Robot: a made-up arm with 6 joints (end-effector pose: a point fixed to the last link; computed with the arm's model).
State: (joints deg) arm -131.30 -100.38 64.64 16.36 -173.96 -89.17
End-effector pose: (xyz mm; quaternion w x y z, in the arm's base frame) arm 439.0 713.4 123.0 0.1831 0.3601 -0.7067 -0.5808
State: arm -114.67 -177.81 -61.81 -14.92 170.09 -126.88
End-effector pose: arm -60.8 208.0 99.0 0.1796 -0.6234 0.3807 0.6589
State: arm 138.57 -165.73 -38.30 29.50 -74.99 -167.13
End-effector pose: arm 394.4 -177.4 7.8 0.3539 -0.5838 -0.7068 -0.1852
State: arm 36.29 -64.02 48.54 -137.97 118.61 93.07
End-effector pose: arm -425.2 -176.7 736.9 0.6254 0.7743 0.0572 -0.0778
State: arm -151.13 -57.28 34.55 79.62 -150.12 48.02
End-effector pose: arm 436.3 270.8 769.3 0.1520 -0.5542 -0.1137 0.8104
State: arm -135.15 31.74 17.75 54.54 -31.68 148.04
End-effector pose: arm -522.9 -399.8 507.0 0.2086 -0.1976 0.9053 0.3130
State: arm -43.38 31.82 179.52 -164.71 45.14 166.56
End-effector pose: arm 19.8 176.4 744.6 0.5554 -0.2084 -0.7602 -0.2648
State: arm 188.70 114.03 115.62 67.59 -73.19 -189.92
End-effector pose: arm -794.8 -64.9 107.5 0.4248 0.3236 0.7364 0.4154
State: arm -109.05 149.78 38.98 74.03 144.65 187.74
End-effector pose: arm -102.7 -173.5 -669.9 0.0317 0.8309 -0.3743 0.4106
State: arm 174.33 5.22 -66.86 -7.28 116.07 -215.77
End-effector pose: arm -132.9 159.7 152.6 0.3885 0.0108 -0.8836 0.2610
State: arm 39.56 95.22 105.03 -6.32 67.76 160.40
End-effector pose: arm 733.7 416.6 148.2 0.3795 -0.6869 -0.3322 -0.5233
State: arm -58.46 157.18 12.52 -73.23 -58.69 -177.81
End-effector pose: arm -169.8 195.5 -381.6 0.7710 0.3256 0.2665 0.4781
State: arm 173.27 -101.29 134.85 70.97 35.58 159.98
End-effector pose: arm 531.1 -14.4 -371.8 0.6566 -0.4283 0.6197 -0.0382
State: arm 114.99 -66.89 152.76 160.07 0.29 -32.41
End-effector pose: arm 159.9 -670.1 -5.1 0.6325 0.5123 0.0317 -0.5801
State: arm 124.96 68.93 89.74 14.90 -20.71 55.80
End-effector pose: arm -323.3 710.3 466.1 0.4151 -0.2823 -0.4969 0.7079
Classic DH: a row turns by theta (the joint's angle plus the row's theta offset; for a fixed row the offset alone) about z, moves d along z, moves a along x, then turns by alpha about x. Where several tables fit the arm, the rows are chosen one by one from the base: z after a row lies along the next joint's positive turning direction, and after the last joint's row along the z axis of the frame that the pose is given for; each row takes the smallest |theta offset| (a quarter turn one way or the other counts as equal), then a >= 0, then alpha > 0; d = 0 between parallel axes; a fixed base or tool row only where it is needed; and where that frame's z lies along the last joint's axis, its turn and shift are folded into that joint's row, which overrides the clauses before.
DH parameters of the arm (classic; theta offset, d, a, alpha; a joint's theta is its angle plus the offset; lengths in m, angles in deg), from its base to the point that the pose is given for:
joint 1: 0 0.132 0 -90
joint 2: -90 0 0.422 180
joint 3: 0 0 0 -90
joint 4: 0 -0.414 0 90
joint 5: 0 0.147 0 -90
joint 6: 90 0 0 90
tool (fixed): -90 0 0 0

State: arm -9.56 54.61 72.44 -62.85 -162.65 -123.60
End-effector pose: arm 756.2 -195.4 378.6 0.0841 0.2958 0.8221 -0.4792
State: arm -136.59 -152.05 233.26 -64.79 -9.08 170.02
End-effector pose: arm -212.5 -114.9 -184.0 0.1179 -0.4477 0.6702 -0.5801
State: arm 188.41 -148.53 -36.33 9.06 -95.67 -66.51
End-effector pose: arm 372.7 201.8 146.6 0.0742 -0.1206 -0.5673 -0.8113
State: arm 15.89 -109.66 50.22 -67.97 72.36 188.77
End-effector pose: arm -695.9 -255.4 260.4 0.5330 0.3753 -0.2794 -0.7050
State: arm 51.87 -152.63 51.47 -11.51 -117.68 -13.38
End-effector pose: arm -247.2 -548.2 -385.0 0.6087 0.2856 -0.6092 0.4205
